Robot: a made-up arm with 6 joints.
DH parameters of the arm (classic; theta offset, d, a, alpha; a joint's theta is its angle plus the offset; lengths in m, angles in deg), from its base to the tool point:
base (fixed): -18.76 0 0.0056 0
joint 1: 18.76 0.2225 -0.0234 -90
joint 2: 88 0 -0.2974 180
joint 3: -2 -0.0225 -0.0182 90
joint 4: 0 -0.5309 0.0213 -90
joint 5: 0 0.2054 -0.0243 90
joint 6: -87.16 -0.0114 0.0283 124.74
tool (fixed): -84.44 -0.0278 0 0
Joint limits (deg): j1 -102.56..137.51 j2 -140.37..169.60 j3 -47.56..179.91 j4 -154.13..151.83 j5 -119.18..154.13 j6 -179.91..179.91
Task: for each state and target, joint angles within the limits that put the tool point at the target. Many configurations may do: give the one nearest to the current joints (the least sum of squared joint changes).
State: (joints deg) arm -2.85 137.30 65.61 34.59 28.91 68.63
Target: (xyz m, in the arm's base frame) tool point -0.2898 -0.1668 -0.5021
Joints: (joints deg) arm -4.73 169.60 33.81 26.18 37.18 72.15
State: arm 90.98 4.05 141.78 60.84 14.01 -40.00
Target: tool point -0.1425 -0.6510 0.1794
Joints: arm 73.69 -33.20 159.58 67.77 12.51 -41.05
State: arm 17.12 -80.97 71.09 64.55 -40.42 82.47
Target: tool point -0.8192 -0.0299 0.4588
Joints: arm -6.93 -90.06 44.16 53.98 -41.27 73.23
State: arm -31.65 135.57 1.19 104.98 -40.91 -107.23
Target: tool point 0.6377 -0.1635 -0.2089
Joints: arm -23.52 86.45 16.50 106.78 -34.71 -105.83
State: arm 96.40 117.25 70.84 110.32 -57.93 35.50
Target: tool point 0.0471 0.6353 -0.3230
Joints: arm 81.36 125.17 59.86 106.05 -58.10 33.57
